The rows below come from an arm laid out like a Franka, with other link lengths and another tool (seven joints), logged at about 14 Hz.
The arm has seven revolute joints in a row. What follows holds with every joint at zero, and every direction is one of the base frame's.
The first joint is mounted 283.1 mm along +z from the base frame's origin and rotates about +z.
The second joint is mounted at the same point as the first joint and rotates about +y.
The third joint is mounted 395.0 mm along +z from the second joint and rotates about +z.
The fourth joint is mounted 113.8 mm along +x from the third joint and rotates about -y.
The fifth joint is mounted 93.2 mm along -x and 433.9 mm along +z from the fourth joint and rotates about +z.
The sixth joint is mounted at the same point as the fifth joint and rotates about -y.
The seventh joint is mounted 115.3 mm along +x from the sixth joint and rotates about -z.
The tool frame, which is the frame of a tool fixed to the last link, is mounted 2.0 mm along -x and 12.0 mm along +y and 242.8 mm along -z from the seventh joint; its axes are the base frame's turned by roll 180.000, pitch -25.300 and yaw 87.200 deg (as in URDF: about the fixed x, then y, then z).
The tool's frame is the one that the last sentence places.
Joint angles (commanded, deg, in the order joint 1, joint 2, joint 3, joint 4, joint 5, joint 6, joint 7), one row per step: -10.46 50.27 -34.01 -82.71 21.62 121.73 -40.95; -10.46 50.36 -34.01 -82.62 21.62 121.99 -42.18; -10.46 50.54 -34.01 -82.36 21.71 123.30 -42.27; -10.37 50.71 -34.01 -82.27 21.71 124.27 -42.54; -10.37 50.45 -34.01 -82.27 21.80 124.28 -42.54; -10.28 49.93 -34.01 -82.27 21.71 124.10 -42.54; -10.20 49.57 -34.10 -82.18 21.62 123.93 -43.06; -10.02 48.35 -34.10 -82.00 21.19 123.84 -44.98; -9.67 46.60 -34.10 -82.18 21.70 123.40 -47.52; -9.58 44.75 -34.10 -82.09 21.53 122.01 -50.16
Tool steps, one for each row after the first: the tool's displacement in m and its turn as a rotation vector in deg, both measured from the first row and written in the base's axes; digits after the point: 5 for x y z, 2 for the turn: 0.00093 -0.00083 -0.00003 -0.07 -0.07 1.29; 0.00658 -0.00469 0.00185 -1.06 -1.02 1.62; 0.01038 -0.00640 0.00205 -1.75 -1.55 2.15; 0.01162 -0.00648 0.00556 -1.77 -1.87 2.10; 0.01376 -0.00539 0.01226 -1.78 -2.20 2.21; 0.01522 -0.00539 0.01802 -1.83 -2.39 2.81; 0.02124 -0.00465 0.03600 -2.14 -3.20 5.18; 0.02778 0.00084 0.05746 -1.62 -4.62 7.63; 0.02962 0.00454 0.08074 -0.93 -5.26 10.31
